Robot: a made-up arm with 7 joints. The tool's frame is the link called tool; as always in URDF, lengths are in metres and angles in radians. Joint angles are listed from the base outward.
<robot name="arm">
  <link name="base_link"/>
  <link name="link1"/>
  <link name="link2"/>
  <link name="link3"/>
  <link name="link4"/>
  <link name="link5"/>
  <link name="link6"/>
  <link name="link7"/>
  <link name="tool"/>
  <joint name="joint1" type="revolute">
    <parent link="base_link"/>
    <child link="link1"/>
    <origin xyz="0 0.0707 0" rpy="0 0 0"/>
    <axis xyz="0 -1 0"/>
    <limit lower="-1.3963" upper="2"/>
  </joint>
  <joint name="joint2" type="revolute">
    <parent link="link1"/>
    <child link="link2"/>
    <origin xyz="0 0.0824 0" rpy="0 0 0"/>
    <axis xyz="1 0 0"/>
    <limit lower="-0.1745" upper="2"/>
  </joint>
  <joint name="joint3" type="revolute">
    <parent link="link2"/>
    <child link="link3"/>
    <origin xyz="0 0 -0.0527" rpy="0 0 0"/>
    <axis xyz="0 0 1"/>
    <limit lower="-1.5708" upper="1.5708"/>
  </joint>
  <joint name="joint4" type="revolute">
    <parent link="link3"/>
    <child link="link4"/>
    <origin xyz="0 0 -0.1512" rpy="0 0 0"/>
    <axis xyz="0 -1 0"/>
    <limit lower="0" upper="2.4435"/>
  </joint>
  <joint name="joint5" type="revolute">
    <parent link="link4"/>
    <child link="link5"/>
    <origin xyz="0 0 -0.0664" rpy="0 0 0"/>
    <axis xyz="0 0 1"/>
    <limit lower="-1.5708" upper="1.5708"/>
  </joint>
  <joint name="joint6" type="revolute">
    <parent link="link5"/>
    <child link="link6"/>
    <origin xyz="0 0 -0.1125" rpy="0 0 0"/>
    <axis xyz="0 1 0"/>
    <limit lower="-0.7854" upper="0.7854"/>
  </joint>
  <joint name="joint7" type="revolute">
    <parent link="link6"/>
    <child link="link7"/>
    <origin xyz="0 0 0" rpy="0 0 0"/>
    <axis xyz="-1 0 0"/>
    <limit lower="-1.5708" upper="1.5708"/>
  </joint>
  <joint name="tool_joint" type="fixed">
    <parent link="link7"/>
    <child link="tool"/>
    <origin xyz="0 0 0" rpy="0 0 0"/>
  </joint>
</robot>
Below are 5 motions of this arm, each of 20 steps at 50 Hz.
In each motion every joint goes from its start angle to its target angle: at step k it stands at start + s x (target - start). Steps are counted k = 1, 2, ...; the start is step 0. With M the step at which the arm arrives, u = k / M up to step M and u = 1 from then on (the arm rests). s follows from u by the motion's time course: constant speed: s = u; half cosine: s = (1 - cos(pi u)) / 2; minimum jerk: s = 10 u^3 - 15 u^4 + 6 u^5.
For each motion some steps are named. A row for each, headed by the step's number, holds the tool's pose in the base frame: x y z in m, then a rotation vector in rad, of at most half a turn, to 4 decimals.
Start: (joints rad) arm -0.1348 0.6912 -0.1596 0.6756 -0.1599 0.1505 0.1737
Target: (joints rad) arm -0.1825 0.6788 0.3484 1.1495 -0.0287 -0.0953 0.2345
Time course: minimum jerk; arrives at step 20
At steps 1, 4, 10, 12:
1: 0.0724 0.3584 -0.2883 0.4874 -0.2294 -0.5358
4: 0.0763 0.3583 -0.2851 0.4853 -0.2777 -0.5207
10: 0.1021 0.3617 -0.2535 0.4979 -0.6531 -0.4195
12: 0.1098 0.3645 -0.2372 0.5181 -0.8064 -0.3873

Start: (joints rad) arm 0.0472 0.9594 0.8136 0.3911 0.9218 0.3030 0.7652
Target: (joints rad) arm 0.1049 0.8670 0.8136 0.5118 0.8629 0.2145 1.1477
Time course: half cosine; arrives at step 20
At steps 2, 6, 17, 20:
2: 0.0555 0.4836 -0.1692 -0.1630 -1.4573 0.9124
6: 0.0599 0.4810 -0.1710 -0.2144 -1.5063 0.8406
17: 0.0778 0.4696 -0.1767 -0.4183 -1.6817 0.5266
20: 0.0792 0.4687 -0.1770 -0.4329 -1.6930 0.5022

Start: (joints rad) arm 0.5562 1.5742 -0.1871 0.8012 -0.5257 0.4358 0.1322
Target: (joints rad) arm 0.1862 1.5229 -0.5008 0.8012 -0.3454 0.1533 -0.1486
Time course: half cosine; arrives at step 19
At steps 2, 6, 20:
2: 0.1203 0.4815 0.0447 1.7926 -0.1569 -0.3234
6: 0.1268 0.4812 0.0249 1.7802 -0.1428 -0.4801
20: 0.1251 0.4782 -0.0551 1.6038 -0.1484 -1.0207

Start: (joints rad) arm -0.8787 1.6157 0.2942 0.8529 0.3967 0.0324 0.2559
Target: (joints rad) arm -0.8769 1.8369 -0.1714 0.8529 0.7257 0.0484 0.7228
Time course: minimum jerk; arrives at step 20
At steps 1, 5, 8, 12, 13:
1: 0.1235 0.4726 -0.0652 0.8776 -0.3097 -0.7383
5: 0.1254 0.4717 -0.0658 0.8177 -0.2695 -0.7528
8: 0.1286 0.4703 -0.0665 0.6961 -0.1817 -0.7749
12: 0.1318 0.4691 -0.0656 0.5013 -0.0235 -0.7866
13: 0.1322 0.4691 -0.0650 0.4598 0.0129 -0.7845

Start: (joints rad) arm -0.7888 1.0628 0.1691 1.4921 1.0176 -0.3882 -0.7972
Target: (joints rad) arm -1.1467 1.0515 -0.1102 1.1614 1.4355 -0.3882 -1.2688
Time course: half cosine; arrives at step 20
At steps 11, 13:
11: -0.0092 0.3728 -0.2114 1.2323 -0.6585 0.6790
13: -0.0310 0.3764 -0.2137 1.3462 -0.5156 0.6955

